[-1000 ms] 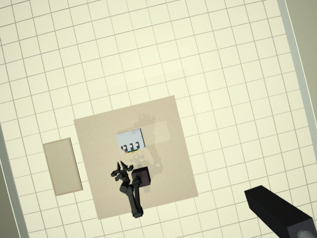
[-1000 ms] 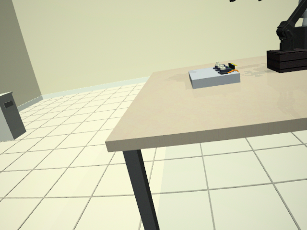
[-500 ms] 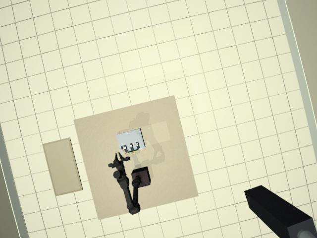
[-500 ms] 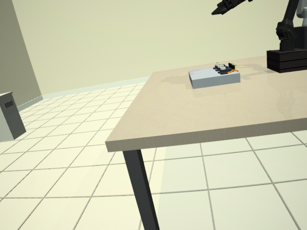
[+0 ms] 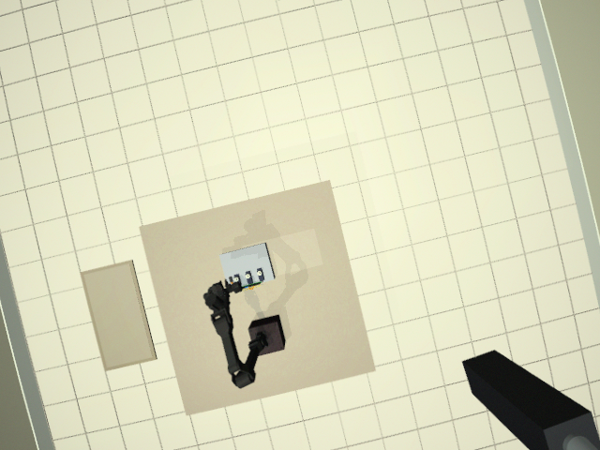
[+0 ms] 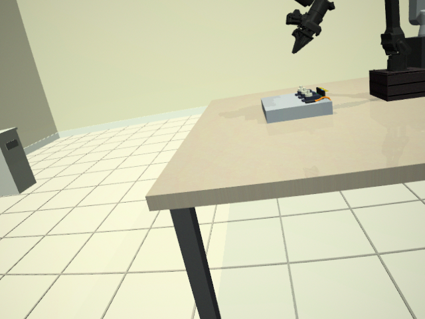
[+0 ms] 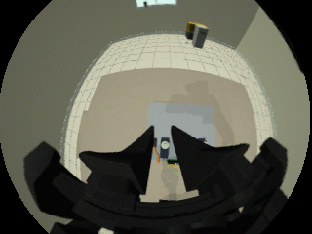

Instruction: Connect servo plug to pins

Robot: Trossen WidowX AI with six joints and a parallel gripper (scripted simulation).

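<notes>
My gripper tip is 16 cm above the blue band, 11 cm past it and 6 cm to the left of it. From my gripper tip the other things lie so: grey printed holder (21 cm below, 9 cm to the right, 5 cm ahead).
</notes>
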